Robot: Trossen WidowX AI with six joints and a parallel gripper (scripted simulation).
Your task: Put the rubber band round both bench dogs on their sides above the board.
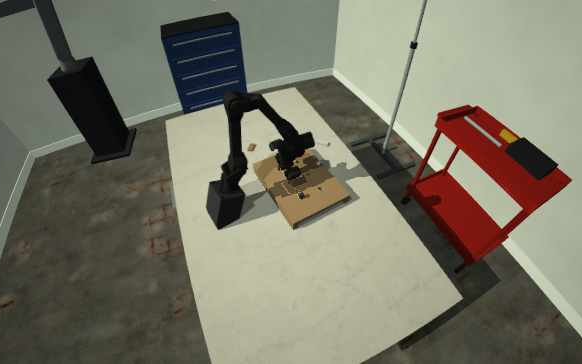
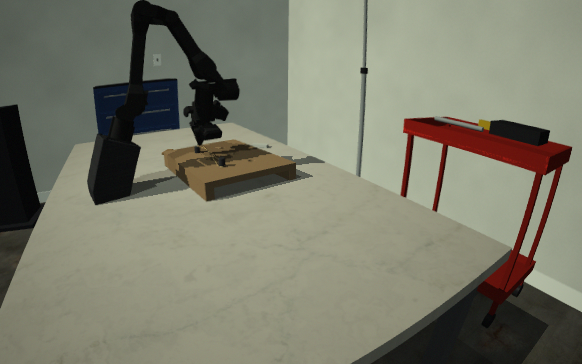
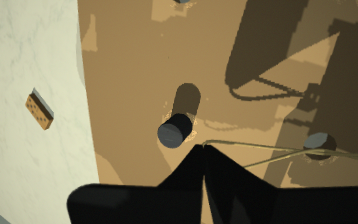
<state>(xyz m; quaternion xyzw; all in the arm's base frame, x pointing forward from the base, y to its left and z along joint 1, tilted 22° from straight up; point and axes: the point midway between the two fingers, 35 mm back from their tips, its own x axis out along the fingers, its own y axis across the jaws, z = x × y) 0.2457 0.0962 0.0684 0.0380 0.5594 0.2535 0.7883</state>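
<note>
Now: the wooden board 60 mm ahead of my hand, 40 mm to the right of it and 80 mm below it. From my hand the other things lie so: rubber band (260 mm ahead, 210 mm to the left, 110 mm below).
</note>
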